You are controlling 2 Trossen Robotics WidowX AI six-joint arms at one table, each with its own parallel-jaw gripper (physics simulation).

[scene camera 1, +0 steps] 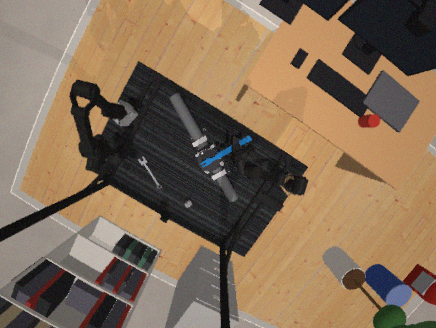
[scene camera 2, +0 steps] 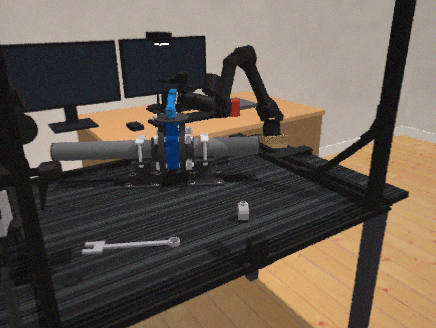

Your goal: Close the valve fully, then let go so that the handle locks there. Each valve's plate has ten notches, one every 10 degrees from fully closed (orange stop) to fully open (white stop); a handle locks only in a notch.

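Frame: origin at the left arm's base, x ahead, y left, z up, level; metres.
Seen in the pictures: left gripper, between the fingertips: [scene camera 1: 114, 151]; right gripper, between the fingertips: [scene camera 1: 231, 134] [scene camera 2: 156, 93]; left arm's base, origin of its link: [scene camera 1: 119, 112]; right arm's base, origin of its link: [scene camera 1: 289, 185] [scene camera 2: 272, 135].
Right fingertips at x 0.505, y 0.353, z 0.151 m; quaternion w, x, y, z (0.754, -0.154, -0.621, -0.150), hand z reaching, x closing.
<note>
Pixels of each thing's top centre, then the offset from my right fingertips to it. Level surfaces: height alone.
- grey pipe, centre of its top: [scene camera 2: 103, 141] [scene camera 1: 188, 121] 0.199 m back, 0.114 m right, 0.119 m down
- grey wrench, centre of its top: [scene camera 2: 132, 242] [scene camera 1: 150, 173] 0.163 m back, 0.521 m right, 0.253 m down
- small white block, centre of its top: [scene camera 2: 243, 202] [scene camera 1: 187, 205] 0.139 m ahead, 0.487 m right, 0.214 m down
- black table, height of its surface: 0.265 m down
The valve [scene camera 1: 209, 156] [scene camera 2: 172, 145] sits in the middle of a grey pipe [scene camera 1: 186, 116] [scene camera 2: 95, 151] on the table. Its blue handle [scene camera 1: 225, 151] [scene camera 2: 171, 104] lies roughly square across the pipe in scene camera 1. The notch and the stops are too small to tell. My right gripper [scene camera 1: 237, 144] is open around the outer part of the handle, with the handle between its spread fingers; whether a finger touches it is unclear. My left gripper [scene camera 1: 126, 114] is open and empty over the table's far left end, well apart from the valve.
A grey wrench [scene camera 1: 150, 172] [scene camera 2: 135, 244] and a small white block [scene camera 1: 188, 204] [scene camera 2: 243, 211] lie on the black table [scene camera 1: 175, 212] [scene camera 2: 200, 260]. Black frame posts [scene camera 1: 224, 285] [scene camera 2: 392, 100] rise at its edges. A desk [scene camera 1: 280, 60] [scene camera 2: 300, 111] with monitors stands behind.
</note>
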